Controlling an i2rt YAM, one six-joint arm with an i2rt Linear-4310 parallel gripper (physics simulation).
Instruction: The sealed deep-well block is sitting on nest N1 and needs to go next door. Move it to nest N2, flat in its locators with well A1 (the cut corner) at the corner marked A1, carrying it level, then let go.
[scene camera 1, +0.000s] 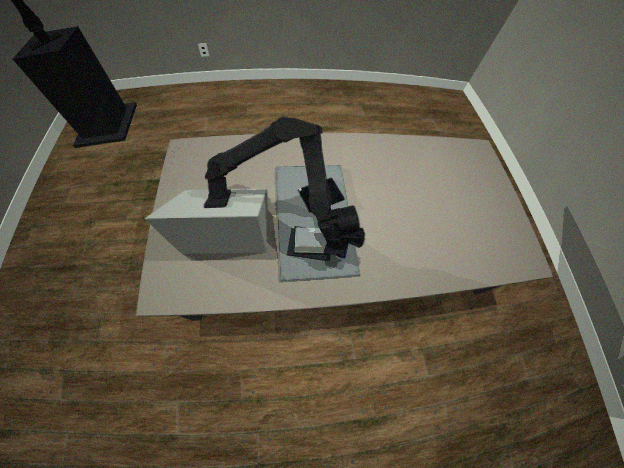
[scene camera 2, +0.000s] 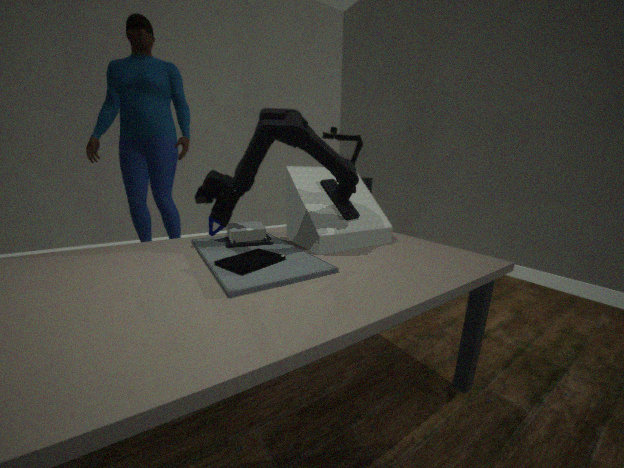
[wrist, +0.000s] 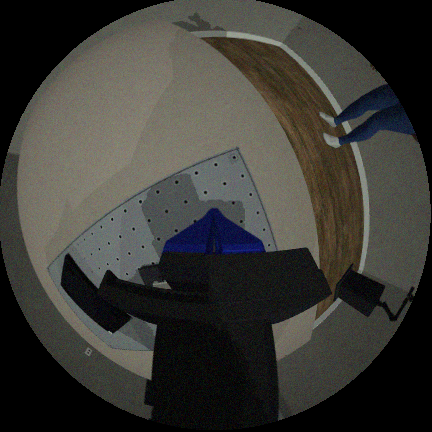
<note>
The gripper (wrist: 213, 213) grips a pale grey block (scene camera 1: 307, 240). Also in view: a black nest pad (scene camera 2: 259, 259) and a grey perforated plate (scene camera 1: 291, 209).
The pale grey block is seen too in scene camera 2 (scene camera 2: 244, 231). The black nest pad shows as well in the wrist view (wrist: 82, 291). The grey perforated plate is seen too in scene camera 2 (scene camera 2: 297, 263) and in the wrist view (wrist: 133, 235).
</note>
